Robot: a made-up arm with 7 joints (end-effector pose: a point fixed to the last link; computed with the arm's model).
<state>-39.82 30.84 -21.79 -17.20 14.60 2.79 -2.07</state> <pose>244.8 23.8 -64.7 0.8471 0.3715 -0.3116 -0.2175</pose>
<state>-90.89 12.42 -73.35 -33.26 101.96 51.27 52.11</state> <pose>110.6 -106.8 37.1 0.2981 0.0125 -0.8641 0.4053</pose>
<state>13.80 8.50 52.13 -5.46 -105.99 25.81 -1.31</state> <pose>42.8 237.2 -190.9 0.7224 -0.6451 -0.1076 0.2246</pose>
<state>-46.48 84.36 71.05 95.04 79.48 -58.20 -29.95</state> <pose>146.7 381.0 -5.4 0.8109 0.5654 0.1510 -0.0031</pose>
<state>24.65 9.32 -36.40 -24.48 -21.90 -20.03 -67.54</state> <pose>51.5 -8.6 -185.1 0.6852 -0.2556 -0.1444 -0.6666</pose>
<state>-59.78 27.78 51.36 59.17 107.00 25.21 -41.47</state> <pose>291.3 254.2 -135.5 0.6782 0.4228 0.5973 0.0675</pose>
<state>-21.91 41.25 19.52 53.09 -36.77 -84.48 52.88</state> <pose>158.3 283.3 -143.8 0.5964 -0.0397 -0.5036 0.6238</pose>
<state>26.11 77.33 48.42 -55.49 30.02 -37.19 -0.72</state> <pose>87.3 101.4 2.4 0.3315 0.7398 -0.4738 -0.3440</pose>
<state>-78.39 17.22 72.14 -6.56 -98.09 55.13 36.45</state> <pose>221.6 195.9 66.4 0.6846 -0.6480 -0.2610 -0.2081</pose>
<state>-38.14 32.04 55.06 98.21 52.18 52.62 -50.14</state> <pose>104.2 220.4 -301.3 0.5088 -0.2966 0.8075 -0.0325</pose>
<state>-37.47 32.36 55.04 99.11 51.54 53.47 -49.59</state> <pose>97.8 220.0 -301.9 0.4955 -0.3039 0.8133 -0.0249</pose>
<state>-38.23 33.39 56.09 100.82 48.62 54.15 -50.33</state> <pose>99.2 217.5 -300.3 0.4966 -0.3434 0.7967 -0.0274</pose>
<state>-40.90 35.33 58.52 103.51 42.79 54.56 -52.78</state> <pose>112.1 212.1 -295.2 0.5143 -0.4215 0.7454 -0.0464</pose>
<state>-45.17 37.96 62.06 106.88 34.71 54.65 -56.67</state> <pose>136.0 203.7 -285.1 0.5389 -0.5221 0.6554 -0.0858</pose>
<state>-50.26 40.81 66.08 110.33 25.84 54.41 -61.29</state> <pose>166.7 194.0 -269.0 0.5561 -0.6185 0.5366 -0.1425</pose>
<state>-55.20 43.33 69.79 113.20 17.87 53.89 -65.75</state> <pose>196.9 185.1 -249.0 0.5591 -0.6889 0.4140 -0.2036</pose>
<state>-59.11 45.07 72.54 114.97 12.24 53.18 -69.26</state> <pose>220.3 179.0 -230.5 0.5540 -0.7270 0.3165 -0.2537</pose>
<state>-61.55 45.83 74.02 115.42 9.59 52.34 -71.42</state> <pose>234.7 176.3 -218.4 0.5527 -0.7387 0.2602 -0.2848</pose>
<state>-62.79 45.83 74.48 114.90 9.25 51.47 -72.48</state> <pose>242.3 176.1 -213.0 0.5592 -0.7352 0.2382 -0.3002</pose>
